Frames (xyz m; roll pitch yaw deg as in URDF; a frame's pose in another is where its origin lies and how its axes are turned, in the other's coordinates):
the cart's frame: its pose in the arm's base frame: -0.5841 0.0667 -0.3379 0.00 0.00 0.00
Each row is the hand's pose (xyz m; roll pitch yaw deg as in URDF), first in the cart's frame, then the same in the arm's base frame.
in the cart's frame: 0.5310 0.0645 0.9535 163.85 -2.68 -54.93
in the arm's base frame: -0.0531 0.1312 0.6156 163.85 -2.68 -54.93
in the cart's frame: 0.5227 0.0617 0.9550 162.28 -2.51 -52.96
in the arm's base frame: -0.0614 0.1284 0.6171 162.28 -2.51 -52.96
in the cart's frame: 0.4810 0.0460 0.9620 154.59 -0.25 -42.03
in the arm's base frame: -0.1031 0.1127 0.6241 154.59 -0.25 -42.03
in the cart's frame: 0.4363 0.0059 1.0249 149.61 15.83 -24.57
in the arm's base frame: -0.1478 0.0726 0.6870 149.61 15.83 -24.57
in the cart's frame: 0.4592 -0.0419 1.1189 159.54 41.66 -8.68
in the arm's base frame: -0.1249 0.0248 0.7810 159.54 41.66 -8.68
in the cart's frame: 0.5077 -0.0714 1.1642 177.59 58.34 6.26
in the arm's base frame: -0.0764 -0.0047 0.8263 177.59 58.34 6.26
